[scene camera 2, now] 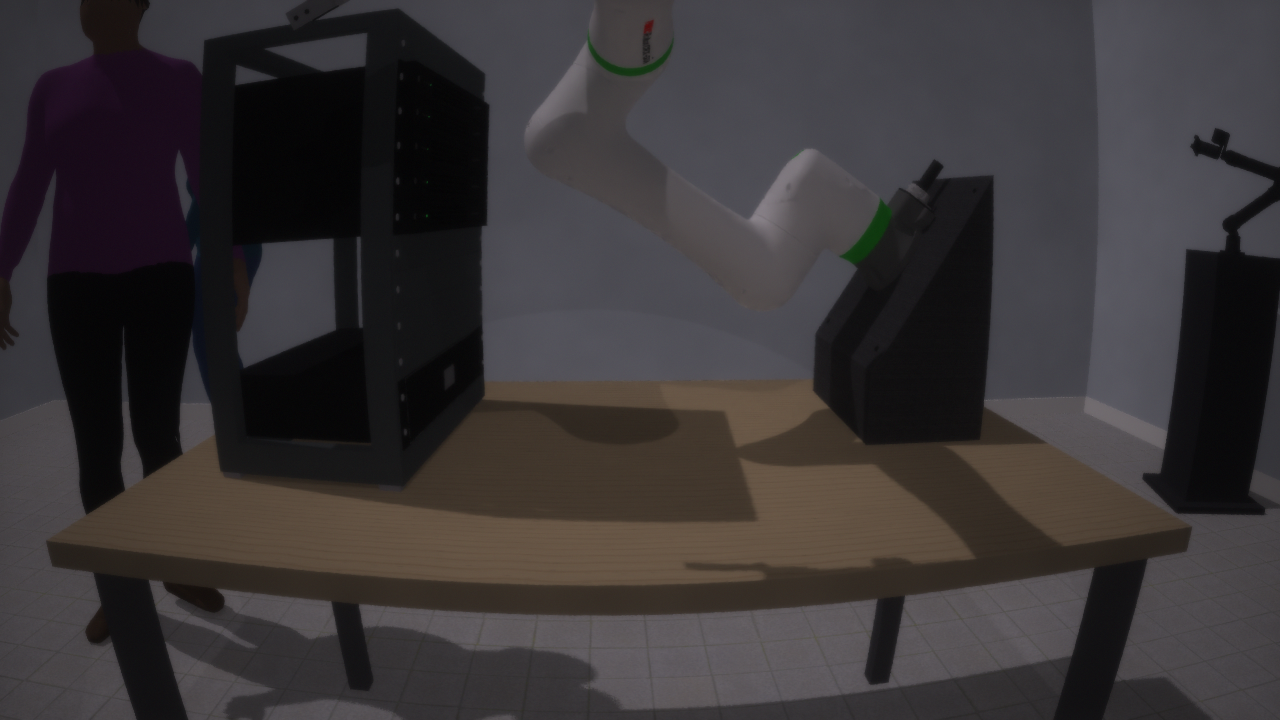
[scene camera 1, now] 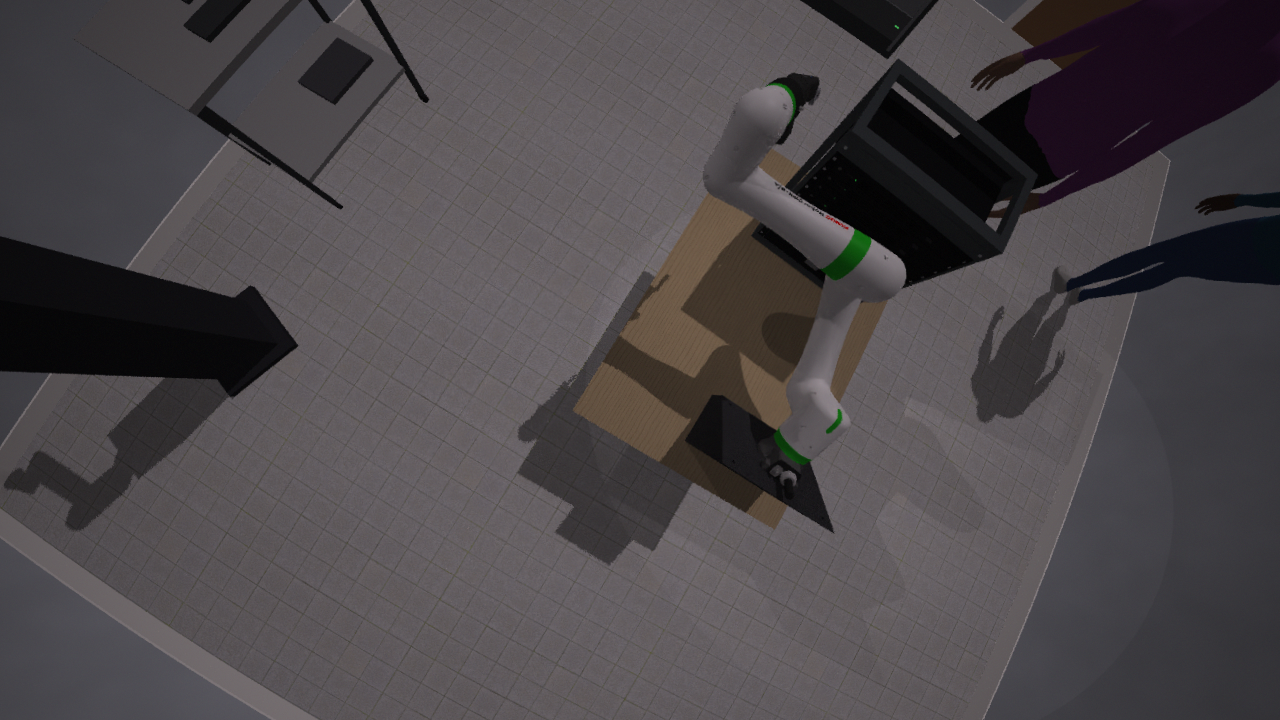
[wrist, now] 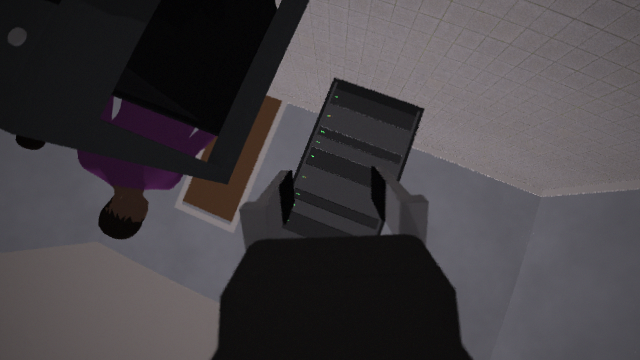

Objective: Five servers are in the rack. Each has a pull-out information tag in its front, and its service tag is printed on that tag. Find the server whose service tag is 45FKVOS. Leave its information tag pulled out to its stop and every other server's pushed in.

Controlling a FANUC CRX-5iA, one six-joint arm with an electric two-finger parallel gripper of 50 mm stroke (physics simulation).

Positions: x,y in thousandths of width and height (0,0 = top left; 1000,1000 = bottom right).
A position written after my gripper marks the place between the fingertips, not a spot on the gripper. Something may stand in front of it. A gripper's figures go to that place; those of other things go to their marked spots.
Scene:
My gripper (wrist: 520,512) is 16 cm from the lens. A rack (wrist: 332,201) is 34 cm from the lens.

